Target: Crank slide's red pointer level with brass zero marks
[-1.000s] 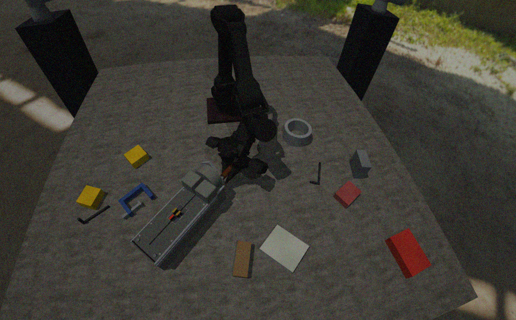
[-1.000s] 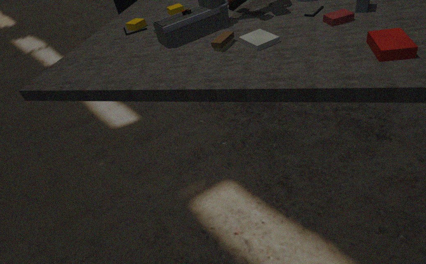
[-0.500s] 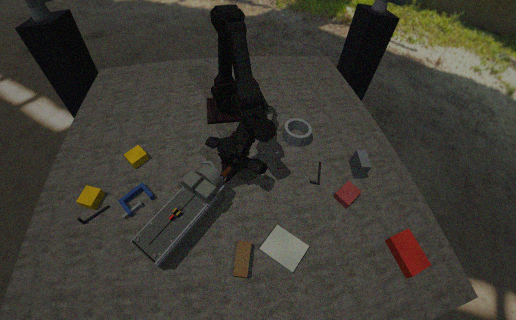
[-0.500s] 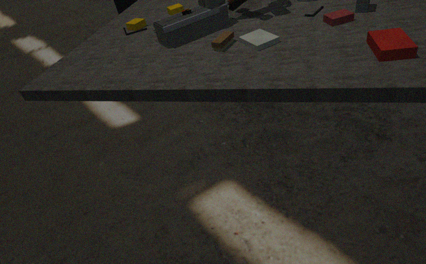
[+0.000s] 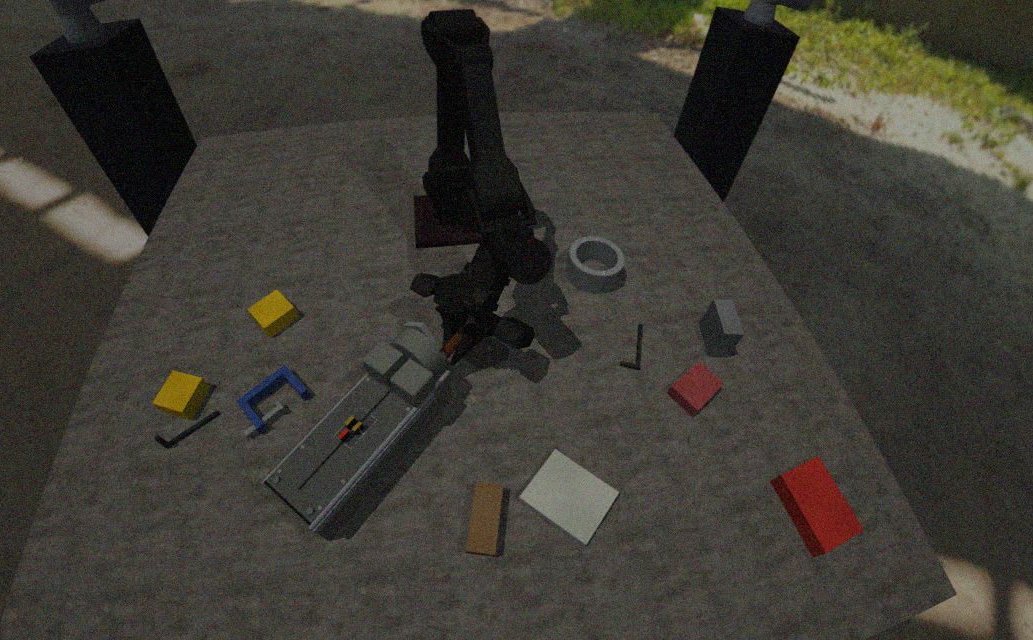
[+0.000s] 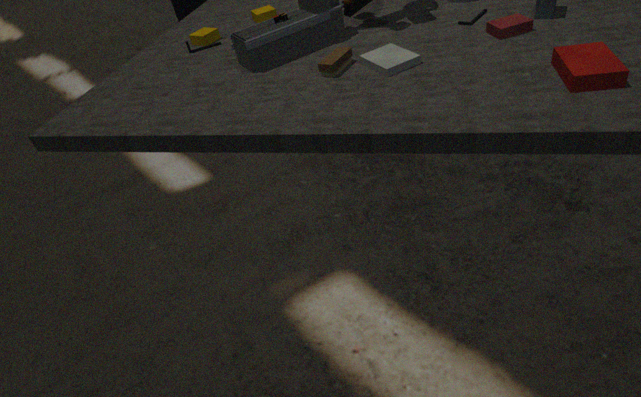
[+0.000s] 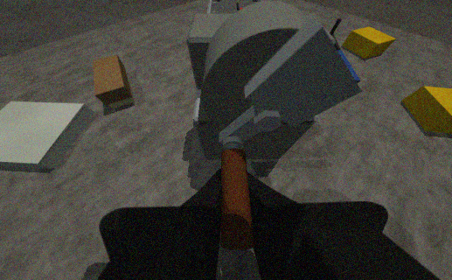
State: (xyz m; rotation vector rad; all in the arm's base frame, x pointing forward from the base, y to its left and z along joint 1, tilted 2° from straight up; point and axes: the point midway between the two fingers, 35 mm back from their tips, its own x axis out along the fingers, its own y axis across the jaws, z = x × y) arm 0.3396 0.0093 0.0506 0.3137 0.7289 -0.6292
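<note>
Now: gripper tip 30 mm below the brown crank handle, 20 mm past it and 10 mm to the right of it. Round my gripper tip: white plate: 200 mm ahead, 150 mm to the left, 20 mm below; red pointer: 130 mm to the right, 130 mm ahead, 50 mm above; brown block: 220 mm ahead, 40 mm to the left, 20 mm below.
</note>
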